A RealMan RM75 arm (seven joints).
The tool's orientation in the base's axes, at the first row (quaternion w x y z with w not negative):
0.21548 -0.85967 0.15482 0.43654
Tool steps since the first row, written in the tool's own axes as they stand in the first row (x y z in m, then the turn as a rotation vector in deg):
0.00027 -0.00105 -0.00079 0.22 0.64 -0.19
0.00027 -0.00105 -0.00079 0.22 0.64 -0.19
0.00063 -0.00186 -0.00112 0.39 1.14 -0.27
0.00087 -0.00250 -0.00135 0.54 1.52 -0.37
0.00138 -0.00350 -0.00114 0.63 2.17 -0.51
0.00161 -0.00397 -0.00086 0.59 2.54 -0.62
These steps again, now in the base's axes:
0.00117 0.00048 0.00044 -0.04 -0.66 -0.23
0.00117 0.00048 0.00044 -0.04 -0.66 -0.23
0.00197 0.00098 0.00051 -0.11 -1.15 -0.44
0.00256 0.00140 0.00059 -0.13 -1.54 -0.60
0.00316 0.00232 0.00030 -0.28 -2.17 -0.76
0.00331 0.00285 0.00007 -0.39 -2.54 -0.75

